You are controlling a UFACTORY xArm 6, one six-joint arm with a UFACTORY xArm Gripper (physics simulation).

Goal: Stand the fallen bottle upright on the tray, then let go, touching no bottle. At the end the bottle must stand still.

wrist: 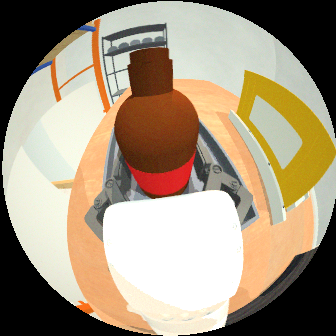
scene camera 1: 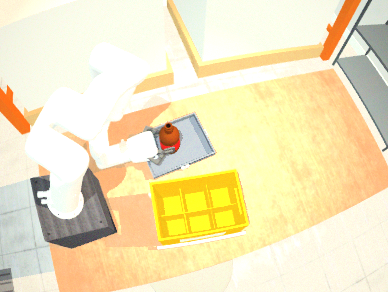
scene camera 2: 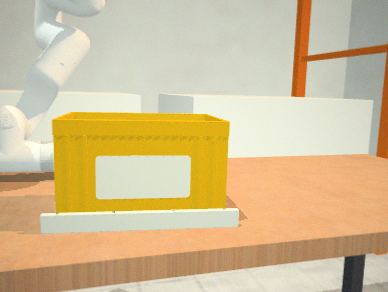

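Where they show: arm's base at its link origin: (scene camera 1: 65,200).
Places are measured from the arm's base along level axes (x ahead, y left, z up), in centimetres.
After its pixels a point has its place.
A brown bottle (scene camera 1: 169,135) @[y 19.0, x 38.3, z -6.3 cm] (wrist: 157,130) @[y 20.4, x 35.2, z -7.7 cm] with a red band is upright over the grey tray (scene camera 1: 203,133) @[y 22.7, x 51.9, z -16.9 cm] (wrist: 246,204), towards the tray's arm side. My gripper (scene camera 1: 170,141) @[y 21.0, x 39.2, z -13.2 cm] is shut on the bottle, with one finger on each side of its body, low at the red band. In the wrist view the bottle stands between the fingers with its neck up. Its base is hidden behind the gripper body, so I cannot tell whether it touches the tray floor. In the second scene view the bottle and the tray do not show; the yellow crate is in front.
A yellow crate (scene camera 1: 155,210) @[y -7.4, x 29.1, z -1.0 cm] (scene camera 2: 141,145) @[y -17.4, x 41.4, z -4.9 cm] (wrist: 310,150) with six compartments stands on the table (scene camera 1: 280,140) @[y 14.0, x 82.8, z -18.4 cm] close beside the tray. A white strip (scene camera 2: 140,221) @[y -18.6, x 41.2, z -16.9 cm] runs along the crate's front. A grey shelf unit stands beyond the table's far end. Low white walls run behind the table.
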